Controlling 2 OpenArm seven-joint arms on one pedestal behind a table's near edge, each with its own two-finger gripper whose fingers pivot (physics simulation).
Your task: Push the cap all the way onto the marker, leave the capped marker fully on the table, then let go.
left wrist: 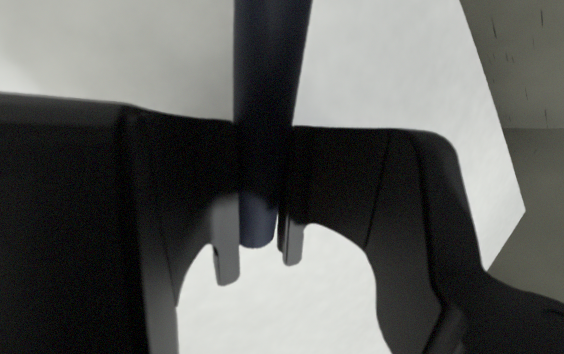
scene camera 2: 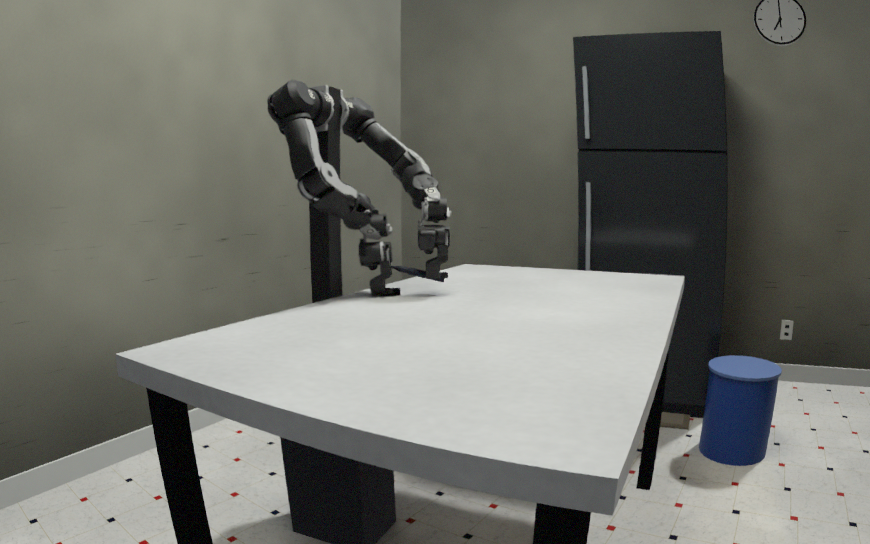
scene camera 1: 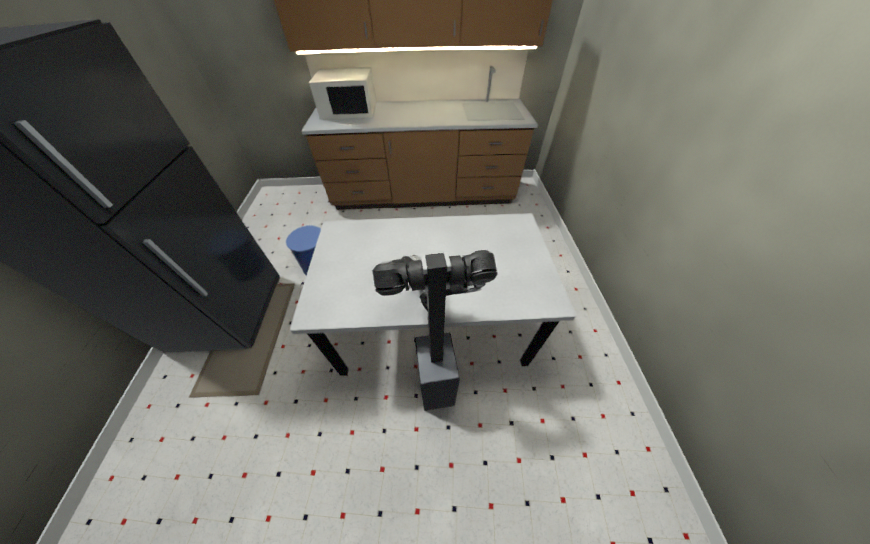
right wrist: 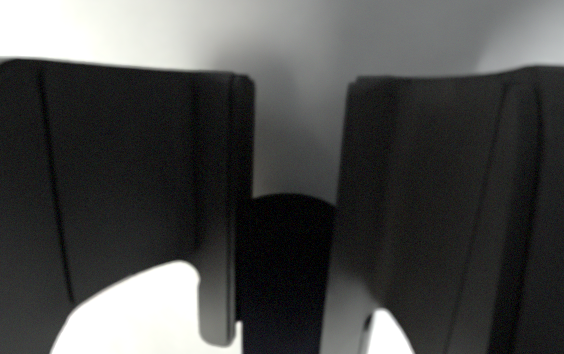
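Observation:
The dark navy marker [scene camera 2: 410, 272] [left wrist: 270, 60] is held above the table and slants in scene camera 2, its left end higher. My left gripper [scene camera 2: 442, 277] [left wrist: 259, 260] is shut on it near one end, which shows between the fingertips. My right gripper [scene camera 2: 386, 291] [right wrist: 282, 300] is low over the table, left of the left gripper in scene camera 2. It is shut on a black, round-ended piece, the cap [right wrist: 287, 250]. The marker's far end passes near the right gripper's finger, above its tips. The cap is hidden in scene camera 2; no joint between cap and marker shows.
The white table [scene camera 1: 359, 237] [scene camera 2: 513, 359] lies under both grippers, which are close together near the pedestal side. A blue bin [scene camera 1: 302, 240] [scene camera 2: 737, 410] stands on the floor beside the table, and a dark fridge [scene camera 1: 192, 211] [scene camera 2: 648, 102] stands beyond it.

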